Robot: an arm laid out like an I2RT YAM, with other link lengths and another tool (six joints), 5 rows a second.
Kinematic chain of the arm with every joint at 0, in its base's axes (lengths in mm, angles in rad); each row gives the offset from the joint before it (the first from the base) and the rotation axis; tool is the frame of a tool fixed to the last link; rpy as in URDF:
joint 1: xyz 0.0 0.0 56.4 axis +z
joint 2: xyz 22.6 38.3 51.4 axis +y
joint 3: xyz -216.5 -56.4 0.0 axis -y
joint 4: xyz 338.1 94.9 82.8 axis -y
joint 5: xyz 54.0 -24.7 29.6 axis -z
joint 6: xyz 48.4 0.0 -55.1 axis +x
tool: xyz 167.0 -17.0 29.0 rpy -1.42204 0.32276 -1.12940
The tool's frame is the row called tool.
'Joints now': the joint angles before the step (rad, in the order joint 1, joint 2, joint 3, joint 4, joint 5, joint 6). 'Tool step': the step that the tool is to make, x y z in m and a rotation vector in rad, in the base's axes. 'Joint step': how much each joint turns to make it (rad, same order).
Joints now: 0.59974, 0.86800, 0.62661, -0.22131, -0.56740, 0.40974
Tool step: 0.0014, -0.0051, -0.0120, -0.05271, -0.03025, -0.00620
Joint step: 0.00214, -0.00063, -0.01296, -0.02308, 0.03541, -0.05848
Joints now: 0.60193, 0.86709, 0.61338, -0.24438, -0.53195, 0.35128
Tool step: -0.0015, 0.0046, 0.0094, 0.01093, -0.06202, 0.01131
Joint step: 0.01668, -0.01841, -0.01278, 0.03923, 0.01694, -0.02445
